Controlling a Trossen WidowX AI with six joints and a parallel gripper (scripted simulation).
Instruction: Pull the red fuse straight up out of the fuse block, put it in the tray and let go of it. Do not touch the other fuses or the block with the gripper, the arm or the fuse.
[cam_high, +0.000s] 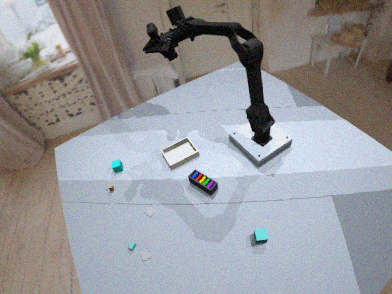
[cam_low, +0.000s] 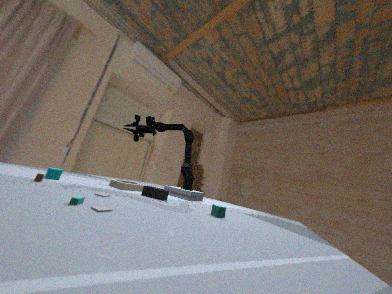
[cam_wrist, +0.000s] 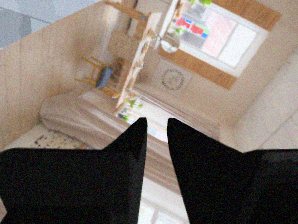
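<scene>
Right now my gripper tip is 120 mm short of the red fuse, 440 mm to the right of it and 340 mm above it. Also, from my gripper tip: tray (90 mm ahead, 280 mm to the left, 360 mm below); then blue fuse (120 mm ahead, 430 mm to the left, 340 mm below); then yellow fuse (120 mm ahead, 460 mm to the left, 340 mm below).
</scene>
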